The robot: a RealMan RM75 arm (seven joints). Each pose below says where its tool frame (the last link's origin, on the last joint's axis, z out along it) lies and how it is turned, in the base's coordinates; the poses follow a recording.
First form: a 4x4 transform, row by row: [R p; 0 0 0 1], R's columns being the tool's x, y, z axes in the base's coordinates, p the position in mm. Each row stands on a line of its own.
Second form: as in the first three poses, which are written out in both.
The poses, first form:
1:
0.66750 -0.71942 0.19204 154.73
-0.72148 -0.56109 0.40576 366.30
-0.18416 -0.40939 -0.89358 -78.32
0 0 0 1
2:
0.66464 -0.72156 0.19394 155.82
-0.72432 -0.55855 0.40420 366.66
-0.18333 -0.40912 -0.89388 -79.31
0 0 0 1
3:
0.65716 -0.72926 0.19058 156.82
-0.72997 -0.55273 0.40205 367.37
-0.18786 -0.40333 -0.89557 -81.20
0 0 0 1
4:
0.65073 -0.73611 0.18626 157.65
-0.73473 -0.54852 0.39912 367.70
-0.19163 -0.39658 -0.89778 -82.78
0 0 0 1
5:
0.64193 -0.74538 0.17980 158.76
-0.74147 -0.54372 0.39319 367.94
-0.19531 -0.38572 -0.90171 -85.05
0 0 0 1
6:
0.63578 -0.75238 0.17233 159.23
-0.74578 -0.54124 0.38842 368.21
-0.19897 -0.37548 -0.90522 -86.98
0 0 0 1
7:
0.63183 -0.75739 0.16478 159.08
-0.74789 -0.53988 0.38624 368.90
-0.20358 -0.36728 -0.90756 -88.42
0 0 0 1
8:
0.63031 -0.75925 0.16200 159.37
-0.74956 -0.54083 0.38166 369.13
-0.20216 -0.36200 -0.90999 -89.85
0 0 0 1
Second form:
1:
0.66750 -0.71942 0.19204 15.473
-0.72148 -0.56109 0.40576 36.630
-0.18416 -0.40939 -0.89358 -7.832
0 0 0 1

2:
0.66464 -0.72156 0.19394 15.582
-0.72432 -0.55855 0.40420 36.666
-0.18333 -0.40912 -0.89388 -7.931
0 0 0 1

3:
0.65716 -0.72926 0.19058 15.682
-0.72997 -0.55273 0.40205 36.737
-0.18786 -0.40333 -0.89557 -8.120
0 0 0 1

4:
0.65073 -0.73611 0.18626 15.765
-0.73473 -0.54852 0.39912 36.770
-0.19163 -0.39658 -0.89778 -8.278
0 0 0 1

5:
0.64193 -0.74538 0.17980 15.876
-0.74147 -0.54372 0.39319 36.794
-0.19531 -0.38572 -0.90171 -8.505
0 0 0 1

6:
0.63578 -0.75238 0.17233 15.923
-0.74578 -0.54124 0.38842 36.821
-0.19897 -0.37548 -0.90522 -8.698
0 0 0 1

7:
0.63183 -0.75739 0.16478 15.908
-0.74789 -0.53988 0.38624 36.890
-0.20358 -0.36728 -0.90756 -8.842
0 0 0 1

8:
0.63031 -0.75925 0.16200 15.937
-0.74956 -0.54083 0.38166 36.913
-0.20216 -0.36200 -0.90999 -8.985
0 0 0 1

